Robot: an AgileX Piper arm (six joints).
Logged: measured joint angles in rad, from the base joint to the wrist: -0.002, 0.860, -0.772, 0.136, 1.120, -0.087; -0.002, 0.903, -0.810, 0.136, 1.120, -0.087; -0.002, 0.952, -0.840, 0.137, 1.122, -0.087; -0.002, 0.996, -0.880, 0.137, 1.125, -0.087; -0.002, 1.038, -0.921, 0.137, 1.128, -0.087; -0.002, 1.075, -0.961, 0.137, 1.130, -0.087; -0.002, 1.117, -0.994, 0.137, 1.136, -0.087; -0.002, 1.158, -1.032, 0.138, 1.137, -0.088; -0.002, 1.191, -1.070, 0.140, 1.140, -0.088; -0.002, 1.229, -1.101, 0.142, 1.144, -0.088; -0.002, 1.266, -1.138, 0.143, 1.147, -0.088; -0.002, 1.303, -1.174, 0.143, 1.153, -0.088; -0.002, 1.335, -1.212, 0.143, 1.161, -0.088; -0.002, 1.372, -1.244, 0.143, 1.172, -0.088; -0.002, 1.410, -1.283, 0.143, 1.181, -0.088
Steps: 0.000, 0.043, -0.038, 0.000, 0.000, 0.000; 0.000, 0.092, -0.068, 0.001, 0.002, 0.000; 0.000, 0.136, -0.108, 0.001, 0.005, 0.000; 0.000, 0.178, -0.149, 0.001, 0.008, 0.000; 0.000, 0.215, -0.189, 0.001, 0.010, 0.000; 0.000, 0.257, -0.222, 0.001, 0.016, 0.000; 0.000, 0.298, -0.260, 0.002, 0.017, -0.001; 0.000, 0.331, -0.298, 0.004, 0.020, -0.001; 0.000, 0.369, -0.329, 0.006, 0.024, -0.001; 0.000, 0.406, -0.366, 0.007, 0.027, -0.001; 0.000, 0.443, -0.402, 0.007, 0.033, -0.001; 0.000, 0.475, -0.440, 0.007, 0.041, -0.001; 0.000, 0.512, -0.472, 0.007, 0.052, -0.001; 0.000, 0.550, -0.511, 0.007, 0.061, -0.001
